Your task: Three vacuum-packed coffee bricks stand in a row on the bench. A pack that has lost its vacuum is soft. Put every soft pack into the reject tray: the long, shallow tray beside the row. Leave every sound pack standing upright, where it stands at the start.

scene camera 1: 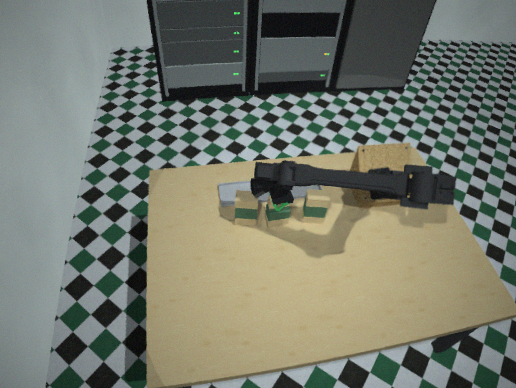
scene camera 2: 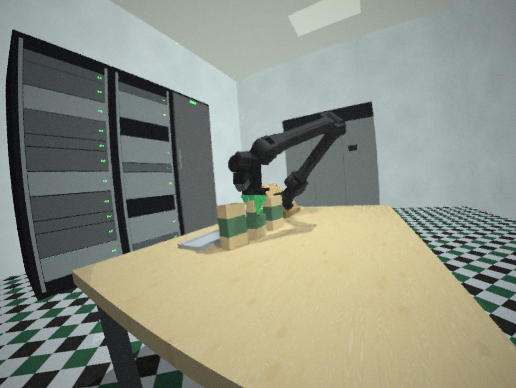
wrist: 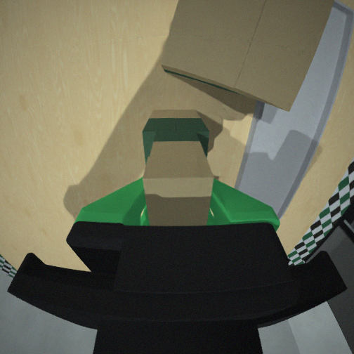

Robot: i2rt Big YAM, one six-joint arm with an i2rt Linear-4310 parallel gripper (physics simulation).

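Frame: origin at the arm's base, x ahead, y left, z up, level; millimetres.
Where they show: gripper, fingertip midpoint: (scene camera 1: 276,207) (scene camera 2: 254,214); arm's base, link origin: (scene camera 2: 282,201).
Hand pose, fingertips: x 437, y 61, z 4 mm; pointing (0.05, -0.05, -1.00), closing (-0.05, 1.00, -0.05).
Each offset is from my fingertips to the top centre of the thing. Level surfaces: height alone.
The middle coffee pack @(dx -7, dy +12, dz -6 mm) (scene camera 1: 278,215) (scene camera 2: 256,223) (wrist: 177,162), tan with a green band, stands upright. My gripper (scene camera 1: 281,204) (scene camera 2: 254,201) (wrist: 176,174) is shut on its upper part. The fingers stand close together, and the pack is squeezed narrow between them, its sides pressed in. The left pack (scene camera 1: 246,213) (scene camera 2: 233,226) (wrist: 250,45) stands upright, apart from the middle one. The right pack @(dx -147, dy +9, dz +54 mm) (scene camera 1: 316,206) (scene camera 2: 274,212) stands upright on the other side. The long, shallow grey reject tray @(dx -18, dy -155, dz -73 mm) (scene camera 1: 227,193) (scene camera 2: 199,242) (wrist: 325,65) lies behind the row, partly hidden by arm and packs.
A particle-board box (scene camera 1: 386,156) (scene camera 2: 272,189) stands at the back right of the bench @(dz -87 mm) (scene camera 1: 280,300) (scene camera 2: 320,295), partly behind the arm in scene camera 1. The arm reaches in from the right, above the right pack and the tray. Dark server cabinets (scene camera 1: 205,47) (scene camera 2: 65,165) stand beyond the bench.
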